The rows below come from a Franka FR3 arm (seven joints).
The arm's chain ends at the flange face. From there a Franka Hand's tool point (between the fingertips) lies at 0.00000 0.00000 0.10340 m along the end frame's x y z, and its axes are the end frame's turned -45 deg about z.
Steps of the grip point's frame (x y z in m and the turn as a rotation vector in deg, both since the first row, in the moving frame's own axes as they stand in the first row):
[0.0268 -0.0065 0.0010 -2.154 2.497 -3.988]
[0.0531 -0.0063 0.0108 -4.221 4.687 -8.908]
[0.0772 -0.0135 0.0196 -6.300 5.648 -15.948]
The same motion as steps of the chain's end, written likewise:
[0.0084 -0.0229 0.0012 0.243 3.289 -3.988]
[0.0218 -0.0405 0.0114 0.330 6.299 -8.908]
[0.0299 -0.0628 0.0207 -0.461 8.449 -15.948]

